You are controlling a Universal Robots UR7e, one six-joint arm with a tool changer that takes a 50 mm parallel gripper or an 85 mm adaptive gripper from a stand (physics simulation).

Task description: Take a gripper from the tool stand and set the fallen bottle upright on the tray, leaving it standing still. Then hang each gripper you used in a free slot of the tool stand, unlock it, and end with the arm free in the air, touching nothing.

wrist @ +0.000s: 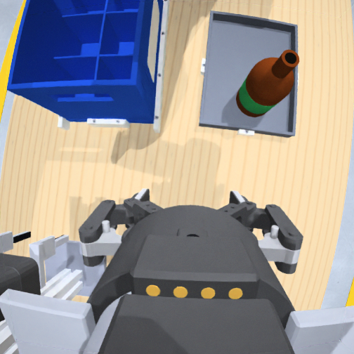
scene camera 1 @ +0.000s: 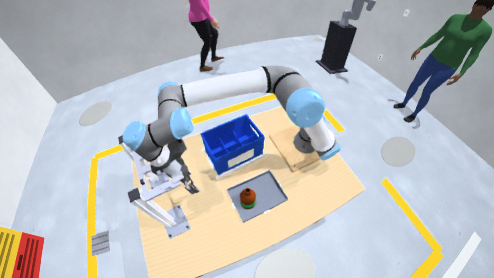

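I see a tool stand [scene camera 1: 174, 220], and it is 99 cm from the lens.
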